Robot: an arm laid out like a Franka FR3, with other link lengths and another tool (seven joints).
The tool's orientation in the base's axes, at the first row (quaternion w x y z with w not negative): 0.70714 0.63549 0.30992 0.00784
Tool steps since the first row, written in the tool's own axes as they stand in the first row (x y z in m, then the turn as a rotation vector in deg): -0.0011 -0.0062 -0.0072 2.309 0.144 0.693; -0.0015 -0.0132 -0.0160 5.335 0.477 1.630; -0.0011 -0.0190 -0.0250 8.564 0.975 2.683; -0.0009 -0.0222 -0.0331 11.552 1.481 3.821; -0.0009 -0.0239 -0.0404 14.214 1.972 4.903; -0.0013 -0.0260 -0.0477 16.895 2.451 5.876; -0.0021 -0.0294 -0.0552 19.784 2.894 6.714; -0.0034 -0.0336 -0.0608 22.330 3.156 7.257; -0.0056 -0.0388 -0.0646 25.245 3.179 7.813; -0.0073 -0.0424 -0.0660 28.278 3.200 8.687; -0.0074 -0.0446 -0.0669 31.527 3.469 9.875; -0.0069 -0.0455 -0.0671 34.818 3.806 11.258; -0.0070 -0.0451 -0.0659 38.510 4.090 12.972
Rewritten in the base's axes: -0.0065 0.0048 -0.0051 2.231 0.343 -0.859; -0.0134 0.0112 -0.0113 5.223 0.795 -1.854; -0.0194 0.0183 -0.0167 8.494 1.257 -2.787; -0.0241 0.0250 -0.0197 11.611 1.547 -3.609; -0.0280 0.0312 -0.0212 14.435 1.753 -4.306; -0.0324 0.0371 -0.0229 17.220 2.061 -5.021; -0.0377 0.0428 -0.0257 20.099 2.567 -5.858; -0.0429 0.0465 -0.0289 22.499 3.163 -6.712; -0.0483 0.0480 -0.0327 25.112 3.851 -7.939; -0.0517 0.0479 -0.0352 27.961 4.302 -9.219; -0.0530 0.0482 -0.0371 31.221 4.608 -10.368; -0.0531 0.0484 -0.0382 34.629 4.769 -11.473; -0.0525 0.0474 -0.0378 38.488 4.787 -12.797
